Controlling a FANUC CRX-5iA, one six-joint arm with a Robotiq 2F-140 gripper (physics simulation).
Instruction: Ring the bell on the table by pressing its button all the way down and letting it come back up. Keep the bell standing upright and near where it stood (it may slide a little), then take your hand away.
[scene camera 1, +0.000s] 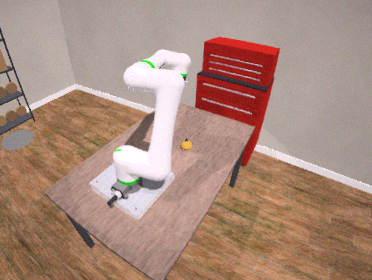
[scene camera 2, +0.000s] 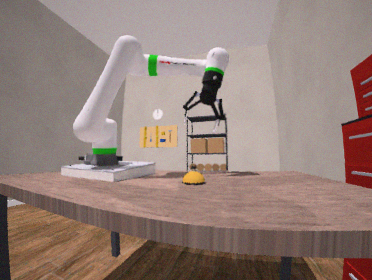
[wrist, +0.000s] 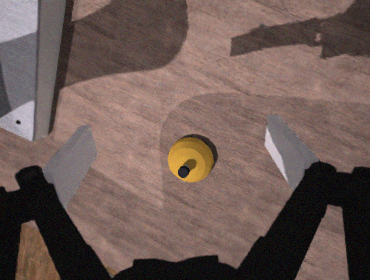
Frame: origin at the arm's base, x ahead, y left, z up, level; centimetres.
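Seen in the pictures: gripper, fingertip midpoint: (scene camera 2: 199, 128) (wrist: 179, 135); arm's base at its link origin: (scene camera 1: 129, 183) (scene camera 2: 105, 164).
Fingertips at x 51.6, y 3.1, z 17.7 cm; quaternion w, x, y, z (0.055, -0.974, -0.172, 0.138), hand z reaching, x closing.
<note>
Offsets run from my fingertips to a thing's middle. Level surfaces: height alone.
A yellow dome bell {dx -0.3, dy -12.8, dz -20.0 cm} (scene camera 1: 186, 145) (scene camera 2: 193, 178) (wrist: 200, 156) stands upright on the wooden table {dz -23.3 cm} (scene camera 1: 215, 125) (scene camera 2: 280, 200) (wrist: 225, 220). Its black button {dx -0.3, dy -12.8, dz -17.2 cm} (scene camera 2: 193, 167) (wrist: 183, 171) sticks up from the top of the dome. My gripper (scene camera 2: 201, 117) (wrist: 179, 135) is open, with nothing between its fingers. It hangs high above the table, pointing down with a slight tilt, well clear of the bell. In the wrist view the bell lies between the two spread grey fingertips, lower in the picture than their tips. In scene camera 1 the arm hides the fingers.
The arm's pale base plate (scene camera 1: 137, 209) (scene camera 2: 87, 172) (wrist: 45, 75) sits on the table to the bell's left in scene camera 2. A red tool cabinet (scene camera 1: 227, 89) (scene camera 2: 361, 155) stands beyond the table's edge. A shelf rack (scene camera 2: 227, 145) stands in the background.
</note>
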